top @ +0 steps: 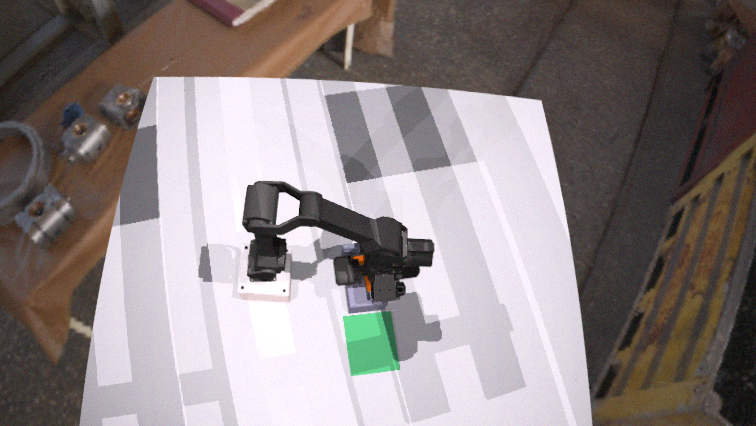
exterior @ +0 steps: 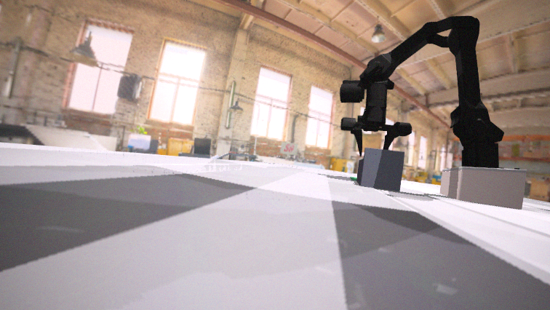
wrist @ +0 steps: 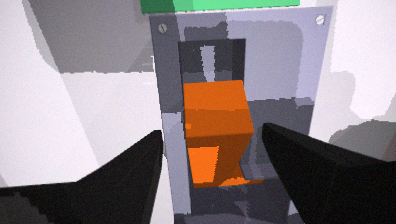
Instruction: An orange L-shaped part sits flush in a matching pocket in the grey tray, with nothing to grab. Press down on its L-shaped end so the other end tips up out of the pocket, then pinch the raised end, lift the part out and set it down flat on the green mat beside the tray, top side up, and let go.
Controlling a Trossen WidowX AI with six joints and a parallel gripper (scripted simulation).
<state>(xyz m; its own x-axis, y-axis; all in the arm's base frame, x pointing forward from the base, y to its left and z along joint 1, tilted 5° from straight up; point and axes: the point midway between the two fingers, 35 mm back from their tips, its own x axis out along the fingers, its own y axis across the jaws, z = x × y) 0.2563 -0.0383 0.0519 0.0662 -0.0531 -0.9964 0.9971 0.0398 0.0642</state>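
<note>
Right now my gripper tip is 2 cm past the orange L-shaped part, 4 cm to the right of it and 3 cm above it. The rest, counted from my gripper tip: green mat (1 cm behind, 14 cm to the right, 9 cm below).
</note>
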